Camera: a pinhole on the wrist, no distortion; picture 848 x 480 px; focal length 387.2 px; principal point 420.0 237.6 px. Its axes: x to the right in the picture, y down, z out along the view. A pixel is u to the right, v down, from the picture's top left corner.
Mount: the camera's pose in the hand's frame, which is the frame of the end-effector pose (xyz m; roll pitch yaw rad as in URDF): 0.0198 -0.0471 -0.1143 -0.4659 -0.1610 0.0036
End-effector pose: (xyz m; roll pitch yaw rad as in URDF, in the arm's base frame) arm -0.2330 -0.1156 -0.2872 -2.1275 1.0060 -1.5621
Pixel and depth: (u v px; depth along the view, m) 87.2 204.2 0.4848
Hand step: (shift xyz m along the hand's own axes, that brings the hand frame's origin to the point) -0.4646 0.1316 0.2650
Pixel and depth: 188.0 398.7 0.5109
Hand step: -0.3417 0.3710 0.1929
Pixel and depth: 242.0 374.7 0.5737
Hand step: -0.3096 0.3909 0.2593
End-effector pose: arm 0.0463 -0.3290 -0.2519 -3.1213 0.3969 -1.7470
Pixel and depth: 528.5 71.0 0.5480
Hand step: 0.0758 -0.0114 0.4981
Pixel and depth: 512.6 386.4 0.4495
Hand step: 0.0727 0.3094 0.2227
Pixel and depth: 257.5 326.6 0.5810
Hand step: -0.2958 0.3321 0.2998
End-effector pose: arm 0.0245 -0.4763 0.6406 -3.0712 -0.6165 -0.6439
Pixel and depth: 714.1 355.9 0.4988
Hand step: 0.3320 0.3143 0.3187
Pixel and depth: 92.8 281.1 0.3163
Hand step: -0.2874 0.1256 0.1060
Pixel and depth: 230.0 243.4 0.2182
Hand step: -0.1173 0.0533 0.0595
